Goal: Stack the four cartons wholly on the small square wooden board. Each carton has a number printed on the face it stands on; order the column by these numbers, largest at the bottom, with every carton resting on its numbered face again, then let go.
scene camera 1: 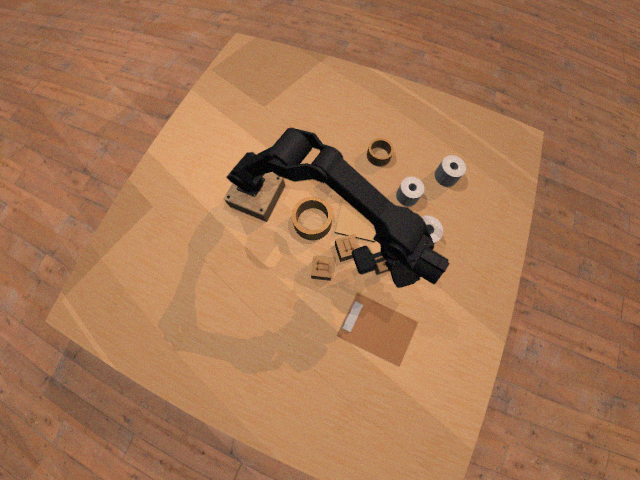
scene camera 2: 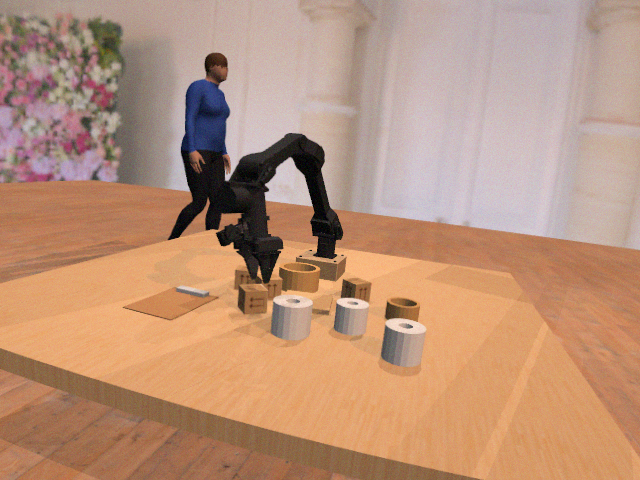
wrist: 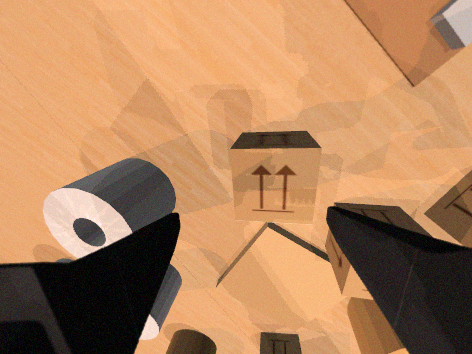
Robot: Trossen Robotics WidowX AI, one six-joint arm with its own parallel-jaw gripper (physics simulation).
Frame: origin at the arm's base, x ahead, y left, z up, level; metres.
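Seen in the pictures: gripper, fingertip midpoint: [scene camera 2: 259,281] [wrist: 253,216]; arm's base, origin of the base link: [scene camera 1: 250,184] [scene camera 2: 325,255].
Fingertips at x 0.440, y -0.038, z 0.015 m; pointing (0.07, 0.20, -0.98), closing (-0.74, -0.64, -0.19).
Note:
Pixels of each thing's top centre, then the offset from my fingertips to it. "spot": a spot on its surface instead.
- second carton, middle of its top: [wrist: 389,276] [scene camera 2: 269,276] [scene camera 1: 347,245] dx -0.110, dy -0.021, dz -0.018 m
- third carton, middle of its top: [scene camera 1: 321,266] [scene camera 2: 246,268] dx -0.150, dy -0.101, dz -0.018 m
- fourth carton, middle of its top: [scene camera 2: 357,280] dx -0.210, dy +0.187, dz -0.018 m
- square wooden board, middle of its top: [wrist: 283,286] [scene camera 2: 307,299] [scene camera 1: 359,217] dx -0.112, dy +0.084, dz -0.060 m
- large ring, middle of its top: [scene camera 2: 299,267] [scene camera 1: 311,214] dx -0.234, dy +0.020, dz -0.013 m
- small ring, middle of its top: [scene camera 2: 403,302] [scene camera 1: 381,148] dx -0.132, dy +0.318, dz -0.030 m
- brown sheet, middle of its top: [scene camera 2: 173,297] [scene camera 1: 378,329] dx +0.055, dy -0.191, dz -0.060 m
- grey bar, surface spot: [scene camera 2: 192,291] [scene camera 1: 357,316] spot: dx -0.012, dy -0.180, dz -0.060 m
My gripper [scene camera 1: 383,266] [scene camera 2: 260,279] [wrist: 253,216] is open and empty, pointing down just above a carton [scene camera 1: 382,265] [scene camera 2: 252,299] [wrist: 275,187], which shows two arrows and lies between the fingertips in the wrist view. A second carton [scene camera 1: 346,246] [scene camera 2: 272,287] is partly behind the right finger in the wrist view. A third carton [scene camera 1: 322,267] [scene camera 2: 245,276] [wrist: 454,207] stands beyond it. A fourth carton [scene camera 2: 356,289] [wrist: 280,344] stands apart; the arm hides it in scene camera 1. The square wooden board [scene camera 1: 355,221] [scene camera 2: 323,305] [wrist: 280,275] bears no carton. The printed numbers are hidden.
White rolls [scene camera 1: 452,170] [scene camera 1: 410,191] [scene camera 2: 292,320] [scene camera 2: 404,343] [wrist: 145,185] stand near the cartons. A large ring [scene camera 1: 311,235] [scene camera 2: 299,280] and a small ring [scene camera 1: 379,159] [scene camera 2: 402,310] stand near the board. A brown sheet [scene camera 1: 382,335] [scene camera 2: 160,304] carries a grey bar [scene camera 1: 353,316] [scene camera 2: 192,291].

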